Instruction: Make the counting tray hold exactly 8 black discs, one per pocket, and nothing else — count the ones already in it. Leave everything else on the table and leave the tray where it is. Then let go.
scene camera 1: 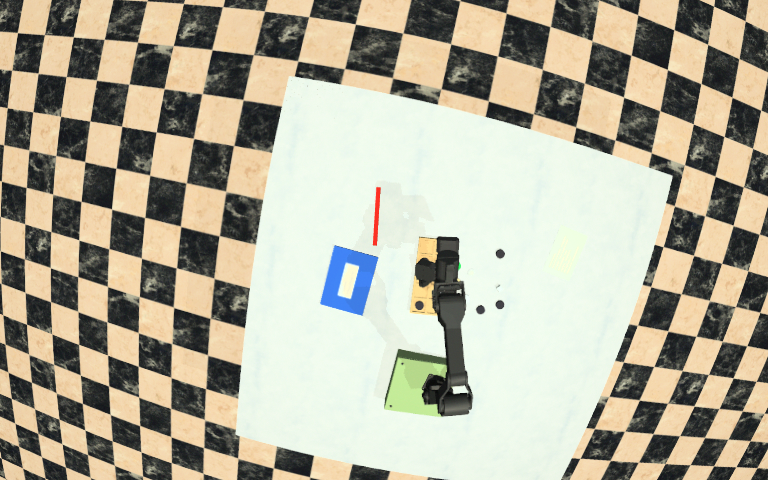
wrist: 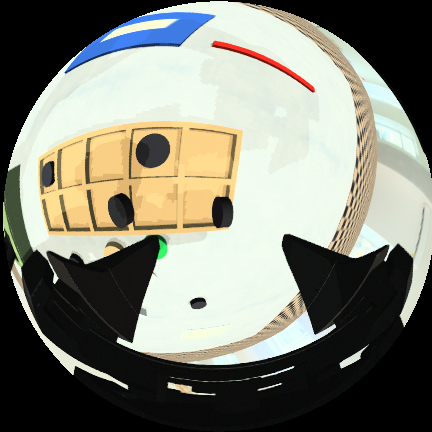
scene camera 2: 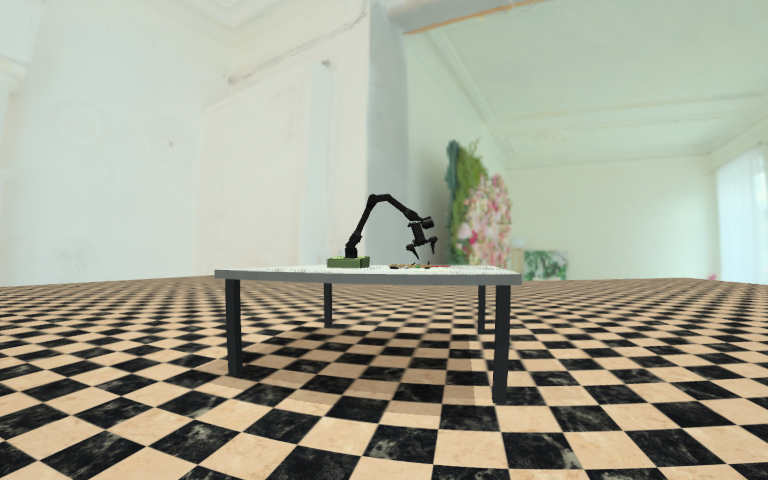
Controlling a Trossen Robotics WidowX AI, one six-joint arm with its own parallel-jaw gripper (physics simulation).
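Note:
The tan counting tray [scene camera 1: 428, 244] [wrist: 238, 150] has two rows of pockets. In the wrist view, black discs show in its upper row at the far left [wrist: 48, 174] and, lying flat, second from the right [wrist: 153, 150]. Another black disc [wrist: 121, 210] stands tilted in the lower row. One more [wrist: 222, 212] stands on edge at the lower row's right end, overlapping the end wall. Loose black discs [scene camera 1: 500, 253] [scene camera 1: 499, 304] [scene camera 1: 480, 309] lie right of the tray. My gripper [wrist: 221, 241] [scene camera 2: 425, 255] is wide open and empty above the table, beside the tray. The arm hides part of the tray in the overhead view.
A green disc [wrist: 162, 247] [scene camera 1: 459, 266] and a tan disc [wrist: 112, 248] lie close beside the tray. A blue frame [scene camera 1: 334, 277] [wrist: 187, 32] and a red strip [scene camera 1: 376, 216] [wrist: 267, 61] lie on its other side. A pale yellow sheet [scene camera 1: 566, 252] lies farther right. The green base block [scene camera 1: 410, 390] is near the arm's foot.

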